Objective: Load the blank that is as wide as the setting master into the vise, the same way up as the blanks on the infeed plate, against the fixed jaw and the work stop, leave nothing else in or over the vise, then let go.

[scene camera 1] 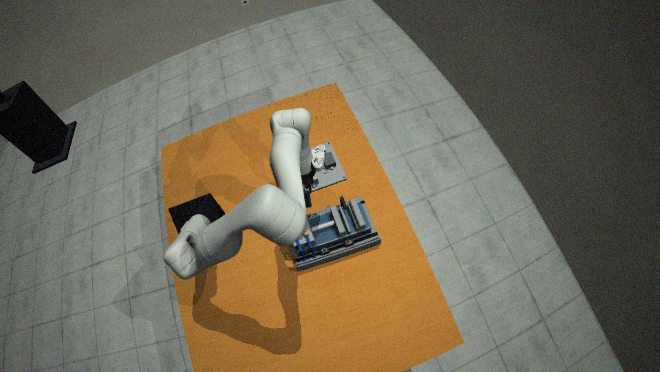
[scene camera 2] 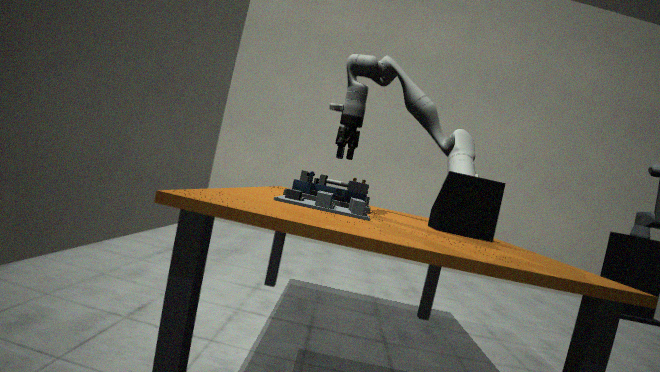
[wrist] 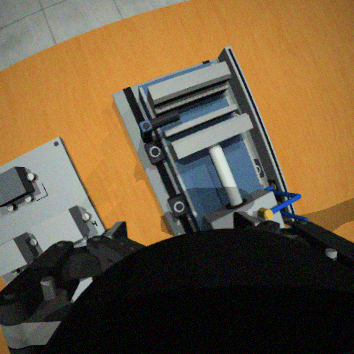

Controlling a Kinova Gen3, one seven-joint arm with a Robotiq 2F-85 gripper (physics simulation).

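Frame: origin at the arm's base, x right, y ahead, z up, level; centimetres.
Where they show: gripper, fingertip midpoint: (scene camera 1: 309,194) (scene camera 2: 344,159) (wrist: 180,228); arm's base, origin of the base link: (scene camera 1: 199,226) (scene camera 2: 464,198).
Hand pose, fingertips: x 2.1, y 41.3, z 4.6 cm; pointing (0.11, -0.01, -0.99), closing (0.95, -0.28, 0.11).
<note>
Each offset is from my fingertips to the top centre of the thing. "spot": to the spot under its first point. Level surfaces: height alone.
The vise {dz -6.3, dx +8.6, dy +3.3 cm} (scene camera 1: 332,256) (scene camera 2: 301,185) (wrist: 192,172) has grey jaws on a blue body. Its fixed jaw (scene camera 1: 358,214) (wrist: 190,82) is at the end away from the cylinder block; the moving jaw (wrist: 212,136) stands apart from it, and no blank shows between them. The dark work stop rod {dz -6.6, dx +3.1, dy +10.0 cm} (scene camera 1: 343,202) (wrist: 165,121) reaches into the gap from the side. The infeed plate {dz -15.4, dx -19.7, dy +1.3 cm} (scene camera 1: 332,179) (scene camera 2: 307,204) (wrist: 62,167) carries grey blanks, among them a dark-sided one {dz -12.9, dx -20.4, dy +10.3 cm} (scene camera 1: 329,160) (scene camera 2: 293,194) (wrist: 12,185), a middle one {dz -11.8, dx -24.2, dy +1.1 cm} (scene camera 2: 325,199) and an end one {dz -11.8, dx -23.5, dy -8.4 cm} (scene camera 2: 357,206). I cannot tell which object is the setting master. My gripper (scene camera 2: 345,156) is open, empty, high above plate and vise.
Blue hoses {spot: dz -10.2, dx +13.1, dy -4.9 cm} (scene camera 1: 309,246) (wrist: 286,204) with brass fittings rise beside the vise's cylinder block {spot: dz -6.6, dx +5.4, dy -3.1 cm} (wrist: 222,218). Clamps line the vise's side. The black robot base (scene camera 1: 197,209) (scene camera 2: 467,207) stands on the orange table {dz -16.4 cm} (scene camera 1: 370,305) (scene camera 2: 240,210). A black stand (scene camera 1: 35,127) is beyond the table.
</note>
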